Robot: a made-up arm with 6 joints.
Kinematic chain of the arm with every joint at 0, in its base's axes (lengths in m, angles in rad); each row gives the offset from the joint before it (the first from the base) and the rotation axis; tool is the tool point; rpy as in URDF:
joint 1: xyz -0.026 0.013 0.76 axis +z
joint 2: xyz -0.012 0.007 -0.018 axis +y
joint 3: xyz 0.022 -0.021 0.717 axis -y
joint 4: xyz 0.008 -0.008 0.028 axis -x
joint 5: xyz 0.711 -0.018 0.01 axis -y
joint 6: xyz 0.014 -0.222 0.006 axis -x
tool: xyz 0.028 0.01 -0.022 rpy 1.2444 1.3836 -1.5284
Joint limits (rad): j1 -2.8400..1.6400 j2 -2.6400..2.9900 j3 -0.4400..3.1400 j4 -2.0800..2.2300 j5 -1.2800..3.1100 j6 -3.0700..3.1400
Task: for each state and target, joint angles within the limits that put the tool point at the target. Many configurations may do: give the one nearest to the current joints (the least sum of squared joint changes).
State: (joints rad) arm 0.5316 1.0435 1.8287 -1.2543 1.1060 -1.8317
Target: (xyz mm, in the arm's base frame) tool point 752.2 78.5 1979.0
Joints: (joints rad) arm 0.2748 0.5883 1.8699 -1.2302 0.9014 -1.7836
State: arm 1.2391 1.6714 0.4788 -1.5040 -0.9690 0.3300
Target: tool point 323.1 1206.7 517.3
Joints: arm 1.2853 1.1749 0.7693 -1.5222 -0.9692 0.3204
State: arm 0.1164 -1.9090 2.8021 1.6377 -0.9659 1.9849
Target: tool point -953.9 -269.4 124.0
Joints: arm 0.2562 -1.4009 2.6157 1.5927 -0.9796 1.9766
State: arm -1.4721 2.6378 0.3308 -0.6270 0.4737 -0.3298
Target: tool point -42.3 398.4 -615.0
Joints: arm -2.0744 2.9714 0.9681 -0.7268 0.4293 -0.3217
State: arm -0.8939 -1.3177 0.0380 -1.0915 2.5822 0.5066
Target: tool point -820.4 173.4 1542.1
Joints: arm -0.4607 -1.4676 0.3765 -0.9059 2.5451 0.5075
